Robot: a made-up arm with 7 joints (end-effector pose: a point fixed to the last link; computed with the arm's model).
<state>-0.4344 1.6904 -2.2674 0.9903 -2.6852 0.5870 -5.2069</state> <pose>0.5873 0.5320 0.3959 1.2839 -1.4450 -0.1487</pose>
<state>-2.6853 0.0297 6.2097 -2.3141 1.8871 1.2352 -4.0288</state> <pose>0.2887 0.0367 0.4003 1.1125 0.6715 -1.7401</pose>
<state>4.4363 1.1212 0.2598 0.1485 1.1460 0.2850 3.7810</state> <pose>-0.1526 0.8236 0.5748 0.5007 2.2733 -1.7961</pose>
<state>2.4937 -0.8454 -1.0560 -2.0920 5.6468 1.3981 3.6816</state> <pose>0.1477 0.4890 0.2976 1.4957 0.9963 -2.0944</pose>
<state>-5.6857 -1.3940 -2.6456 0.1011 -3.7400 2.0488 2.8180</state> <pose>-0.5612 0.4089 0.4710 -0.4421 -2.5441 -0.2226</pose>
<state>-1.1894 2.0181 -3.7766 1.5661 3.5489 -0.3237 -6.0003</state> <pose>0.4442 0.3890 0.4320 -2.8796 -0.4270 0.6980</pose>
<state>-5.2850 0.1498 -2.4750 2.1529 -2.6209 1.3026 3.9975</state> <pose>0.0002 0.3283 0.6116 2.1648 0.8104 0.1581</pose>
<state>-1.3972 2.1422 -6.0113 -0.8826 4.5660 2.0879 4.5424</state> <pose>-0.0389 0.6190 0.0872 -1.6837 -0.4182 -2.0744</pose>
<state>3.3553 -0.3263 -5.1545 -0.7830 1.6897 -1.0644 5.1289</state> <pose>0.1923 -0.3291 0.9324 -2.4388 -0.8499 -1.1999</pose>
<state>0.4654 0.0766 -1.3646 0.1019 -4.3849 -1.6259 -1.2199</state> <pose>0.0053 0.0918 1.0158 1.5574 0.2875 0.6272</pose>
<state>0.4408 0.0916 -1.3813 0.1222 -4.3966 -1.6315 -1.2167</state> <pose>0.0138 0.0907 1.0142 1.5518 0.3492 0.6529</pose>
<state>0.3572 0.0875 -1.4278 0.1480 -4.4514 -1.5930 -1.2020</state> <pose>-0.0031 0.0930 1.0184 1.5678 0.5061 0.7793</pose>
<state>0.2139 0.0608 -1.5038 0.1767 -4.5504 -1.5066 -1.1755</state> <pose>-0.0472 0.0891 1.0286 1.5846 0.7771 0.9879</pose>
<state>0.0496 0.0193 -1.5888 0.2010 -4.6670 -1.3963 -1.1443</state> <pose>-0.1008 0.0685 1.0404 1.5633 1.1133 1.1918</pose>
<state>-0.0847 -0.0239 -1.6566 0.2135 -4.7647 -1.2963 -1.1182</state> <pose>-0.1437 0.0384 1.0492 1.5045 1.4065 1.3217</pose>
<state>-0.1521 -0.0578 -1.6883 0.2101 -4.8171 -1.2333 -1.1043</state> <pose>-0.1701 0.0156 1.0534 1.4637 1.5560 1.3751</pose>
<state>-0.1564 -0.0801 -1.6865 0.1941 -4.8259 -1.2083 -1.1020</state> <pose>-0.1852 0.0064 1.0539 1.4734 1.5610 1.3856</pose>
